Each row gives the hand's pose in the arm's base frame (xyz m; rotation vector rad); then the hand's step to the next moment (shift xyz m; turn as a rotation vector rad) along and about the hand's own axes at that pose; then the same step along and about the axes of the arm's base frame.
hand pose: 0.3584 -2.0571 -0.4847 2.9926 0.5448 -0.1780
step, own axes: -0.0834 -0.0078 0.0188 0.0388 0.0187 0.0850
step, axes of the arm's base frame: -0.0821 -0.0236 -0.0082 0.0344 -0.0137 -0.0878
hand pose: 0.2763 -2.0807 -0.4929 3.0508 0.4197 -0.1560
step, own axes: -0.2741 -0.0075 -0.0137 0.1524 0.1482 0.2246
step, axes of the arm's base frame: -0.2633 -0.0648 0.0429 0.1656 -0.1179 -0.2330
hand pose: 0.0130 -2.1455 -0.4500 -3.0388 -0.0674 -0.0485
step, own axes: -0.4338 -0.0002 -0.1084 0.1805 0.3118 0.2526
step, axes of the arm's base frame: -0.4364 -0.0294 0.0930 0.2020 -0.2764 -0.2764
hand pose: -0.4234 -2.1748 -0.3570 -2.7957 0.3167 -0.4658
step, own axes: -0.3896 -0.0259 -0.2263 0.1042 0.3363 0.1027
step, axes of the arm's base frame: -0.4337 0.0701 0.1034 0.0757 -0.3161 -0.1698
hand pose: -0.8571 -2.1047 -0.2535 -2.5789 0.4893 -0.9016
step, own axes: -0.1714 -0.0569 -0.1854 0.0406 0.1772 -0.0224
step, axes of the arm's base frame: -0.2346 0.0828 0.0713 -0.0201 -0.1774 -0.0411
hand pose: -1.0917 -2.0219 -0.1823 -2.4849 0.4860 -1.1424
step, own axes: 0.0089 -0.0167 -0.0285 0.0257 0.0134 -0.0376
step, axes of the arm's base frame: -0.0140 0.0055 0.0307 -0.0154 -0.0300 0.0334
